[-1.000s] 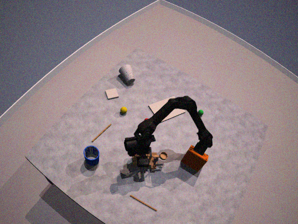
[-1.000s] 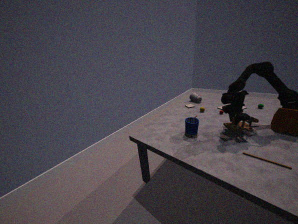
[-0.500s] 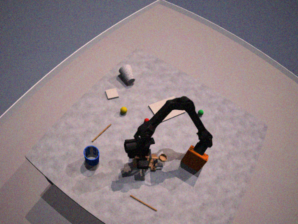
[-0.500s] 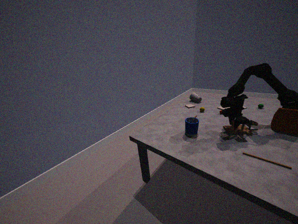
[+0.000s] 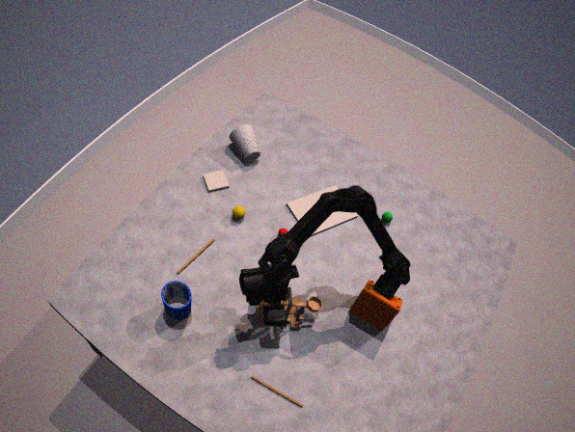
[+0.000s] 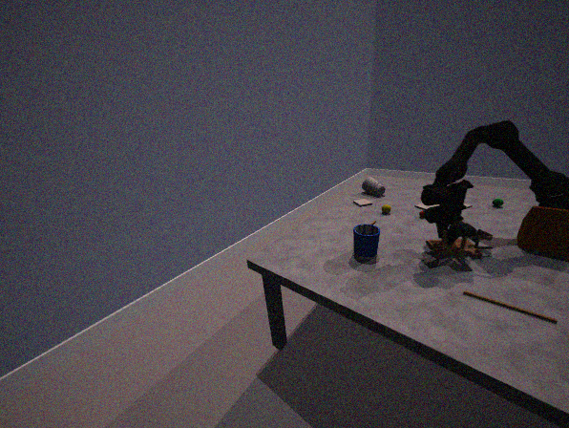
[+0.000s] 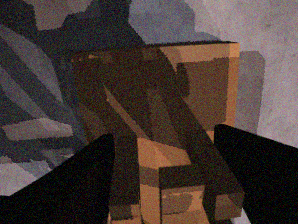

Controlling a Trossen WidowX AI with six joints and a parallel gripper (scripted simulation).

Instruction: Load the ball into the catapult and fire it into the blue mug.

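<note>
My gripper tip is now 250 mm to the left of the red ball, 140 mm short of it and 20 mm above it. Also, from my gripper tip: blue mug 200 mm ahead, 190 mm to the left; then wooden catapult 60 mm behind, 40 mm to the right, 20 mm above; then yellow ball 300 mm ahead, 200 mm to the right, 10 mm below.
</note>
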